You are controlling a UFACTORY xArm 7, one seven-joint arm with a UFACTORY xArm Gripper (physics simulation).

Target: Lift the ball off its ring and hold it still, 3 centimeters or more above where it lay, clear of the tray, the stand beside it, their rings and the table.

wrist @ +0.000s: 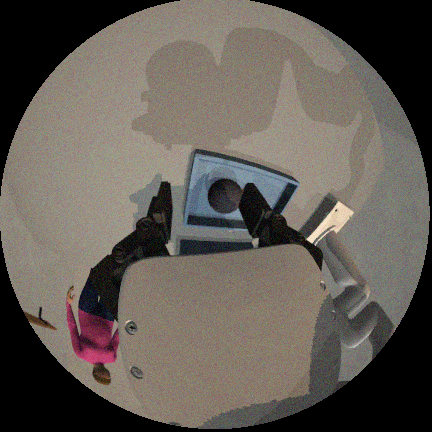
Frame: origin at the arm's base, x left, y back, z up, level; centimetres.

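Seen in the pictures: gripper, fingertip midpoint: (207,194); arm's base, origin of the base link: (323,236).
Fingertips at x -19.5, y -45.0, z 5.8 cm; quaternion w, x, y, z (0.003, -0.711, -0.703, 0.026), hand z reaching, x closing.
Offsets run from my fingertips to a thing's top centre. Level surfaces: height alone.
A dark brown ball @(dy +3.5, dx +4.2, dz -3.5 cm) (224,195) sits inside a blue tray @(dy +7.3, dx +5.8, dz -6.3 cm) (241,159), left of the tray's middle; its ring is hidden or too unclear to make out. My gripper (207,194) is open and empty. Its right finger overlaps the right edge of the ball in the view, and its left finger is left of the tray's left wall. The height of the fingertips over the ball cannot be told. A dark-topped box @(dy +4.2, dx +26.0, dz -1.9 cm) (215,246), possibly the stand, shows partly just below the tray, cut off by the gripper's body.
A cream-coloured block with a dark side (338,215) stands right of the tray, near a grey robot arm (345,262). A figure in a pink top (97,336) shows at the lower left. Shadows of the arm lie on the pale table @(dz -9.1 cm) (90,125).
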